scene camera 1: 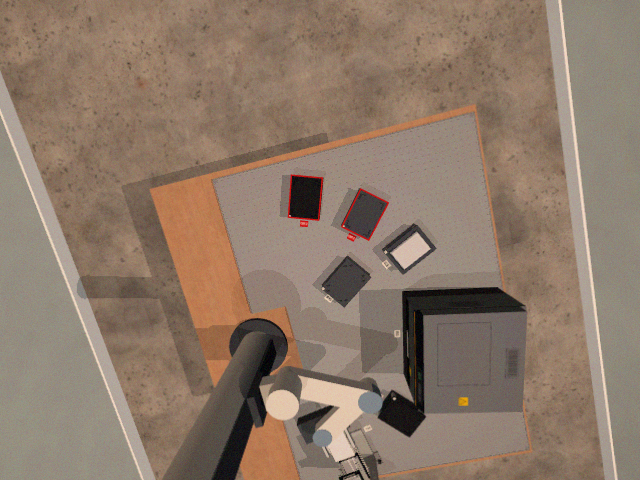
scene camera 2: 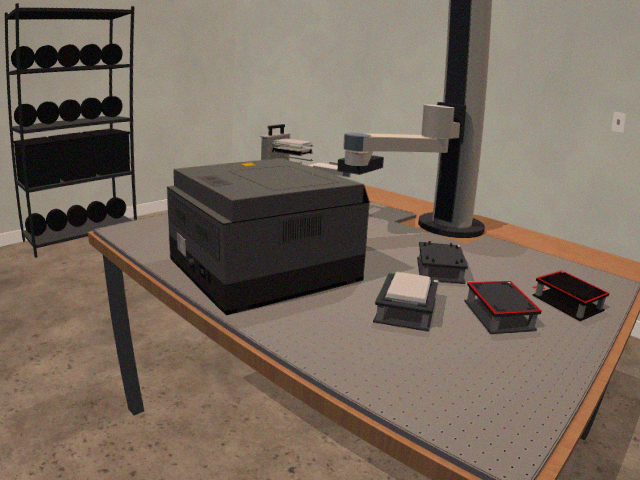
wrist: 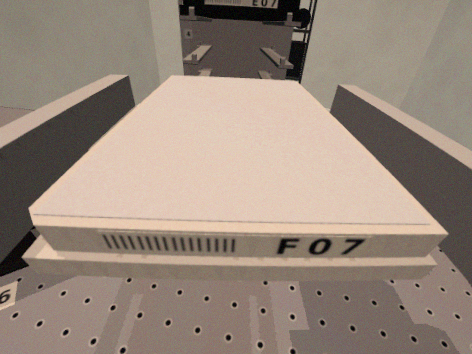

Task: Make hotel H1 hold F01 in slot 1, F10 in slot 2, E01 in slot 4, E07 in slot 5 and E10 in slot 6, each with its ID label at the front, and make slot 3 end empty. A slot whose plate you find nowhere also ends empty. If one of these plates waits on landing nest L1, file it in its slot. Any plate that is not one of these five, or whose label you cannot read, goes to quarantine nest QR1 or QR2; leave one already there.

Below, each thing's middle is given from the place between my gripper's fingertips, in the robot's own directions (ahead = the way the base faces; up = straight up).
Labels:
I see the dark landing nest (scene camera 2: 431, 295) 440 mm ahead of my hand, 700 mm to the left of it and 120 mm below it. Round my hand: red-rimmed quarantine nest QR1 (scene camera 2: 503, 296): 300 mm ahead, 870 mm to the left, 120 mm below; red-rimmed quarantine nest QR2 (scene camera 1: 305, 195): 90 mm ahead, 990 mm to the left, 120 mm below.

